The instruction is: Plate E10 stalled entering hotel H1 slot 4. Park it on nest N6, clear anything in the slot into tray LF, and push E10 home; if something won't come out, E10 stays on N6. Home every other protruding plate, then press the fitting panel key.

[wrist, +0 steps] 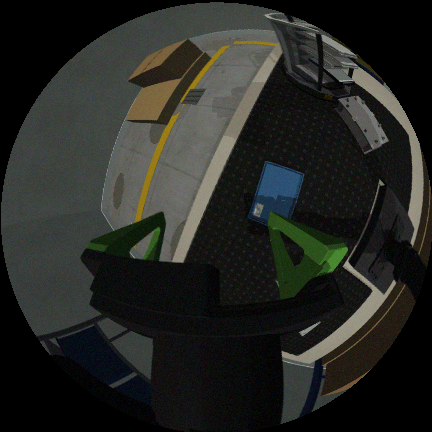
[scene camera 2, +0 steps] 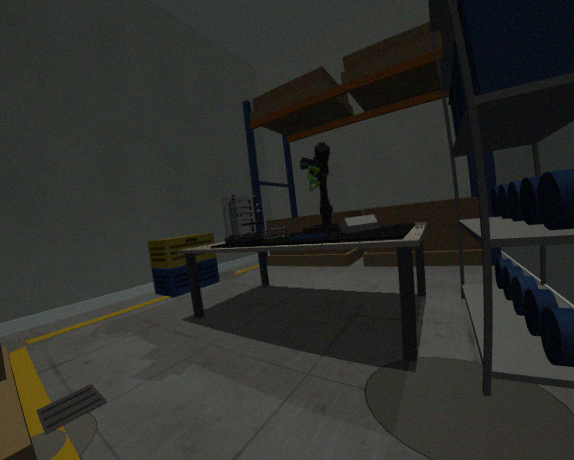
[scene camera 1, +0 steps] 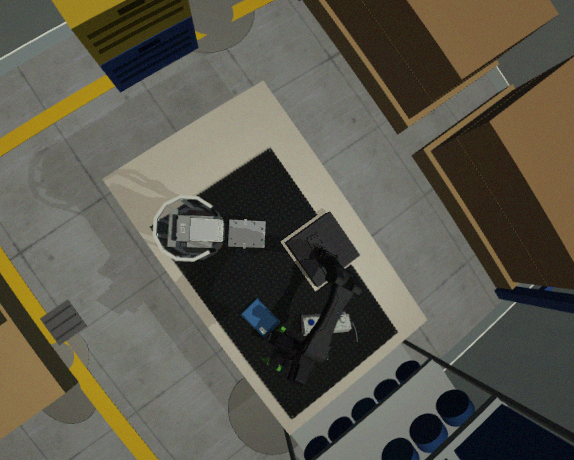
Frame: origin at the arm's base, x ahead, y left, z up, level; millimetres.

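Where they show: gripper, fingertip midpoint: (wrist: 216, 217) (scene camera 2: 309, 185) (scene camera 1: 267, 346); arm's base, origin of the base link: (wrist: 388, 247) (scene camera 2: 327, 225) (scene camera 1: 322, 254).
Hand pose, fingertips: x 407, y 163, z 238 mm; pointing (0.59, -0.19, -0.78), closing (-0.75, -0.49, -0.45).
Each offset is from my fingertips to the top centre of the thing. Level surfaces: height alone.
The hotel (scene camera 1: 206, 230) (scene camera 2: 245, 215) (wrist: 319, 55) stands at the far end of the mat, with pale plates sticking out on its open side in the wrist view; their labels and slot numbers are unreadable. A grey nest block with small pins {dx -140, dy -413, dz -200 mm} (scene camera 1: 246, 233) (wrist: 362, 120) sits in front of it, with no plate visible on top. The blue tray LF {dx -13, dy -41, dz -258 mm} (scene camera 1: 257, 315) (wrist: 280, 187) lies on the mat and looks empty. A white key panel {dx -263, dy +135, dz -192 mm} (scene camera 1: 310, 322) (scene camera 2: 359, 223) with a blue key is partly hidden by the arm. My gripper (scene camera 1: 274, 346) (scene camera 2: 313, 178) (wrist: 216, 217) is open and empty, raised above the mat near the tray.
The black mat {dz -275 mm} (scene camera 1: 235, 280) covers much of the pale table {dz -289 mm} (scene camera 1: 240, 120). The arm's dark base plate (scene camera 1: 332, 232) (wrist: 382, 250) is at the table's long side. A shelf unit with blue bins borders the table's near end; racks with cardboard boxes stand beyond the base side.
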